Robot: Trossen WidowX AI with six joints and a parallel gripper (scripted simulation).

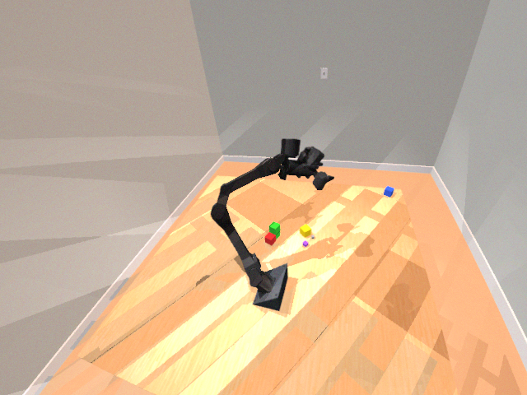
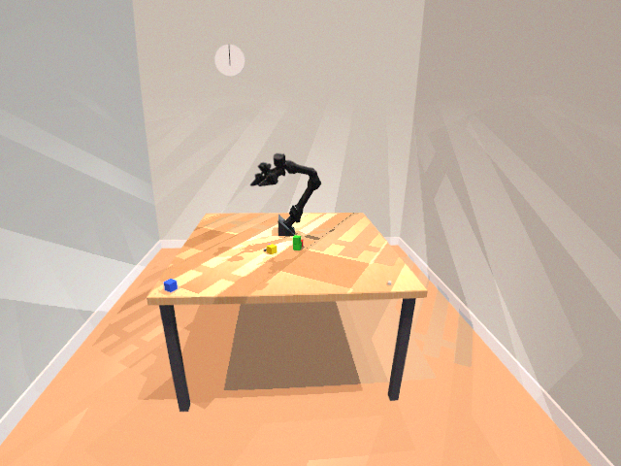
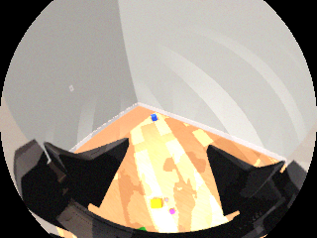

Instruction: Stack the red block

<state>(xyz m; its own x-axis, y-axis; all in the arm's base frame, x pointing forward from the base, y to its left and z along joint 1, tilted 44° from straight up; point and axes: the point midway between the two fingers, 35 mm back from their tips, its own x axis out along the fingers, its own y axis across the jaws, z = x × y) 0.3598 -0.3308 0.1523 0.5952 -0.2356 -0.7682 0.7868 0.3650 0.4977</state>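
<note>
Now: the red block 9 cm behind my gripper tip, 25 cm to the left of it and 38 cm below it. The rest, counted from my gripper tip: blue block 46 cm ahead, 34 cm to the right, 38 cm below; then small purple piece 7 cm behind, 7 cm to the left, 39 cm below; then yellow block 1 cm ahead, 9 cm to the left, 38 cm below.
</note>
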